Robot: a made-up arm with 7 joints.
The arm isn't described. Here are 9 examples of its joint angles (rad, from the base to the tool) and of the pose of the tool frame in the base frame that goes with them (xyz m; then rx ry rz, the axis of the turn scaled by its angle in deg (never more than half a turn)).
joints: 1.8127 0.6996 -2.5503 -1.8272 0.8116 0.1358 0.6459
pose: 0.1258 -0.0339 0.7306 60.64 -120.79 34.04
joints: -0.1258 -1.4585 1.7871 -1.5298 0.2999 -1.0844 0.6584
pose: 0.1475 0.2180 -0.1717 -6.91 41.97 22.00
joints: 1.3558 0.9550 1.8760 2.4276 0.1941 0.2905 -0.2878
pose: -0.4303 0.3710 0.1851 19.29 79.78 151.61
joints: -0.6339 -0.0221 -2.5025 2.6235 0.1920 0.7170 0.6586
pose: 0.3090 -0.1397 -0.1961 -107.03 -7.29 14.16
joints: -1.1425 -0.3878 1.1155 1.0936 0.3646 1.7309 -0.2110
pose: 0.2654 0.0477 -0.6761 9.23 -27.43 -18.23
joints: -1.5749 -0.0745 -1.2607 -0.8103 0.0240 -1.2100 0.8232
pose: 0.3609 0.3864 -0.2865 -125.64 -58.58 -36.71
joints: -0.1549 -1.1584 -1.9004 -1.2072 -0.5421 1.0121 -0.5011
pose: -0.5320 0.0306 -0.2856 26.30 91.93 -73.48
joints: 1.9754 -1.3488 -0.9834 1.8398 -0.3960 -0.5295 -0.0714
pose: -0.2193 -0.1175 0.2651 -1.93 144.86 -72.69
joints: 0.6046 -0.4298 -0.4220 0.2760 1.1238 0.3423 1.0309
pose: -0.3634 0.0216 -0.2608 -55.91 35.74 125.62
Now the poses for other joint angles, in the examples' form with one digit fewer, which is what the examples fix.
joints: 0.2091 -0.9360 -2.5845 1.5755 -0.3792 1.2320 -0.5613
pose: 0.067 0.256 0.319 -27.6 -80.0 68.1
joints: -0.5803 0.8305 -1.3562 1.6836 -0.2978 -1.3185 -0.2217
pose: -0.181 -0.208 -0.042 6.7 19.8 -125.4
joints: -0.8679 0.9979 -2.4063 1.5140 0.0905 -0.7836 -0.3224
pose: 0.307 -0.143 -0.187 -58.0 37.8 -60.0
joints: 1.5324 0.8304 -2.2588 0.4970 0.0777 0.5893 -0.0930
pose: -0.276 0.289 0.219 42.9 58.7 147.3
